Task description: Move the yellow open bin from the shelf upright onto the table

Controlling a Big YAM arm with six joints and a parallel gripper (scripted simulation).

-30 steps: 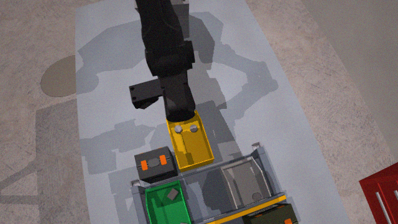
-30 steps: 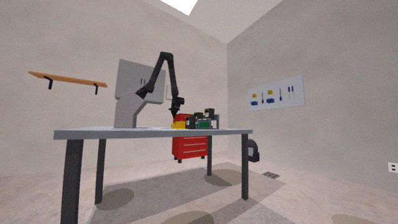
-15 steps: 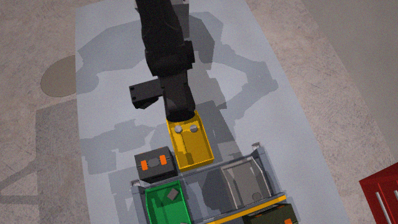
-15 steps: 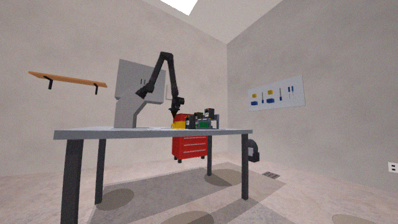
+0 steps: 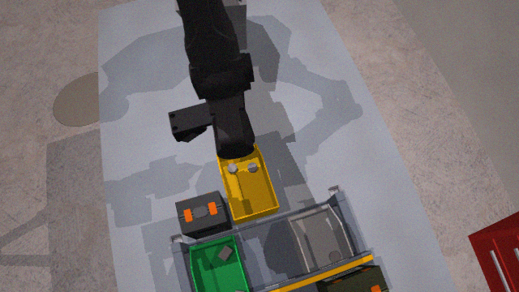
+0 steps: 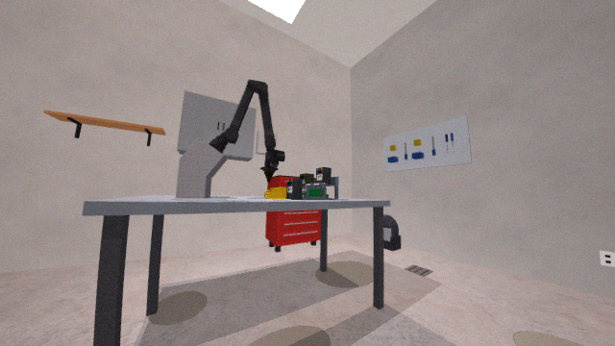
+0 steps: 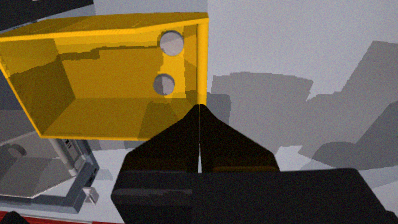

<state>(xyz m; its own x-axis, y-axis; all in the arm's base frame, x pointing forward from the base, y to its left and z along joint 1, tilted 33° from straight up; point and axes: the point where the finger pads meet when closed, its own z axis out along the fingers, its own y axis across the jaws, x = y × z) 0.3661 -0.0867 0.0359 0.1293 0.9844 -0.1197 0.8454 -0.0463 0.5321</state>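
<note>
The yellow bin lies 8 cm ahead of my hand, 1 cm to the right of it and 7 cm below it. The rest, counted from my hand: green bin: 25 cm ahead, 15 cm to the right, 7 cm below; grey bin: 29 cm ahead, 7 cm to the left, 7 cm below.
</note>
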